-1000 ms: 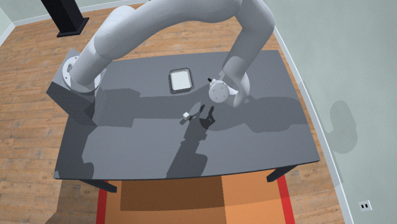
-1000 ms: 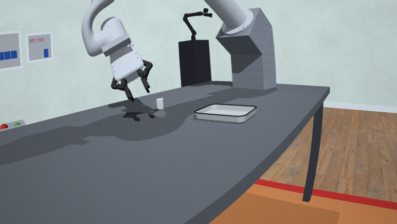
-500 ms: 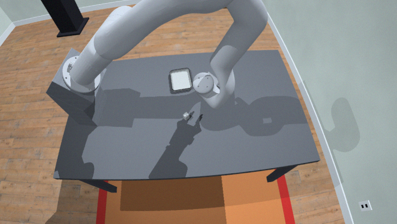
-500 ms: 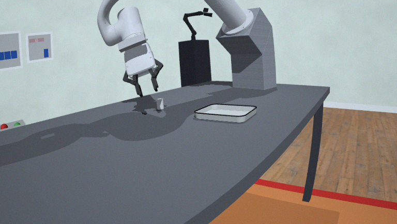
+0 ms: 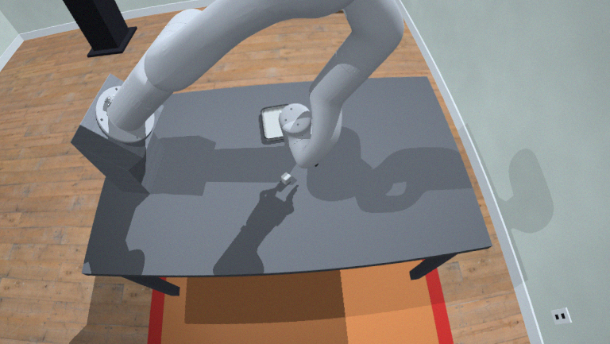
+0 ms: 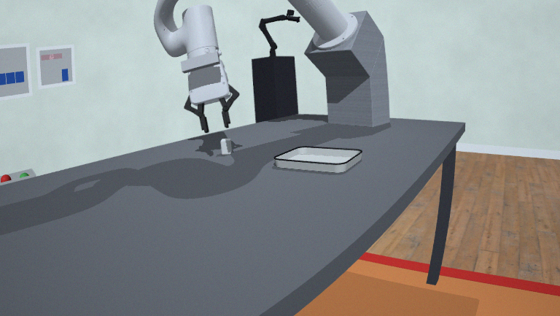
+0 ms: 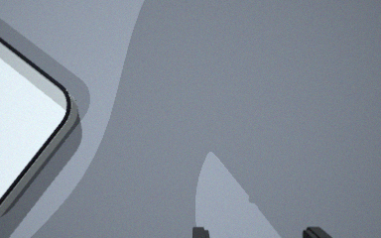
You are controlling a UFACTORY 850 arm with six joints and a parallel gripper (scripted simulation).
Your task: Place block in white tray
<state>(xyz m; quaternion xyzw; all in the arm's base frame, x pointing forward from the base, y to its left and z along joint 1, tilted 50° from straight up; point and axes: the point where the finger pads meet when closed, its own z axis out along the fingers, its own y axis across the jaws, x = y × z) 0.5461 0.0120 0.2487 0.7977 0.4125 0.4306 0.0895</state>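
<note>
My gripper is now 60 mm past the white block, 40 mm to the left of it and 70 mm above it. Also, from my hand: white tray: 100 mm behind, 230 mm to the left, 80 mm below.
</note>
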